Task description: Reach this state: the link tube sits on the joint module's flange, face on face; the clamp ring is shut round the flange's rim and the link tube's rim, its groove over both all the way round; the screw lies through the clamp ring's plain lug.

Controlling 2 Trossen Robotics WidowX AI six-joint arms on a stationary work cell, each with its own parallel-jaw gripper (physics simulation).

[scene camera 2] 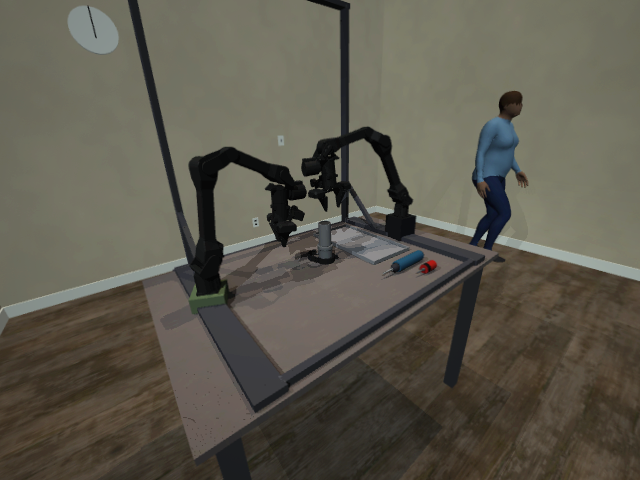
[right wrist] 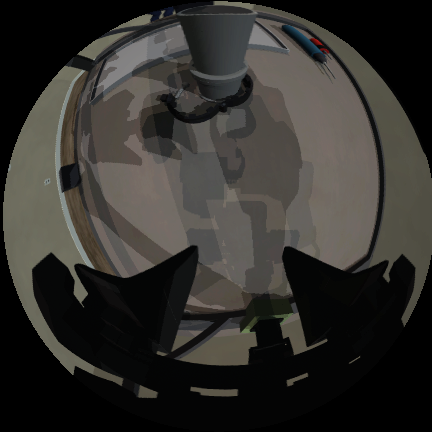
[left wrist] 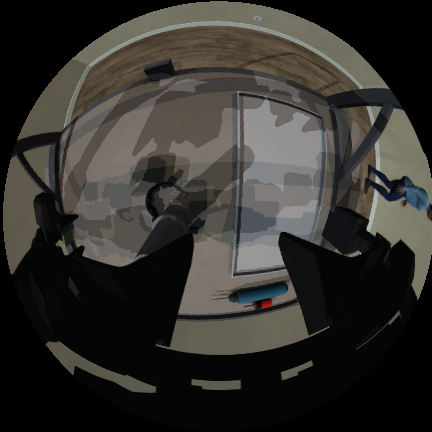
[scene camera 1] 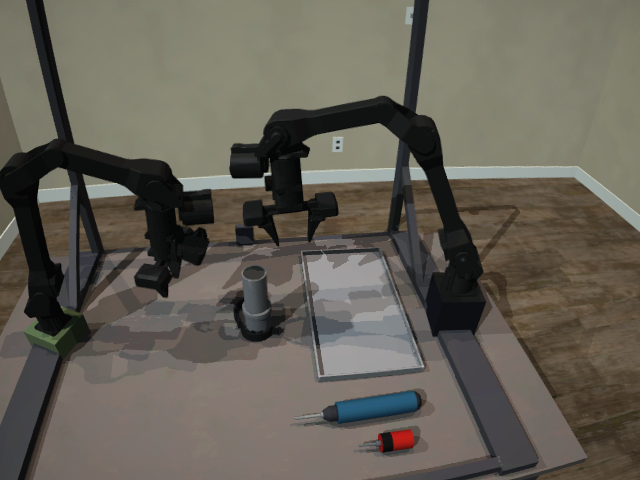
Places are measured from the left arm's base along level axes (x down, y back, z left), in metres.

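Pixels of known places: left gripper, fingertip midpoint: (scene camera 2: 332,209) (left wrist: 237,238) (scene camera 1: 293,243); right gripper, fingertip midpoint: (scene camera 2: 281,244) (right wrist: 241,252) (left wrist: 79,231) (scene camera 1: 170,287); left arm's base at its link origin: (scene camera 2: 401,215) (left wrist: 357,236) (scene camera 1: 458,286); right arm's base at its link origin: (scene camera 2: 208,289) (right wrist: 265,324) (scene camera 1: 53,323).
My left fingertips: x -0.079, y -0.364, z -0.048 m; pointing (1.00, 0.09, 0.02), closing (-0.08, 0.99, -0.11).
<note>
Ahead of a thing's pixels: the offset from my left fingertips to its top centre. "*": to the spot under its first point.
The grey link tube @[dx +0.026, dy -0.079, dz +0.066 m] (scene camera 1: 255,291) (scene camera 2: 324,235) (left wrist: 167,225) (right wrist: 217,42) stands upright on the grey joint module @[dx +0.123, dy -0.079, dz +0.065 m] (scene camera 1: 255,323) (scene camera 2: 325,252) (right wrist: 218,89), rim against rim as far as I can see. The black clamp ring @[* dx +0.165, dy -0.122, dz +0.058 m] (scene camera 1: 239,316) (left wrist: 150,200) (right wrist: 192,119) lies spread open low round the module's foot, below the rims. A thin light piece, apparently the screw @[dx +0.176, dy -0.075, dz +0.010 m] (right wrist: 181,91), shows at its lug. My left gripper (scene camera 1: 293,242) (scene camera 2: 331,207) (left wrist: 237,238) is open and empty, above and behind the tube. My right gripper (scene camera 1: 170,285) (scene camera 2: 283,244) (right wrist: 241,252) is open and empty, left of the tube.
A shallow tray @[dx +0.170, dy +0.142, dz -0.004 m] (scene camera 1: 369,374) lies right of the tube. A blue driver @[* dx +0.148, dy +0.158, dz +0.302 m] (scene camera 1: 377,406) (scene camera 2: 408,260) (left wrist: 262,293) (right wrist: 302,42) and a red-and-black tool @[dx +0.152, dy +0.167, dz +0.366 m] (scene camera 1: 403,440) (scene camera 2: 428,267) (left wrist: 265,303) lie in front of it. Frame posts stand at the table's back corners.
</note>
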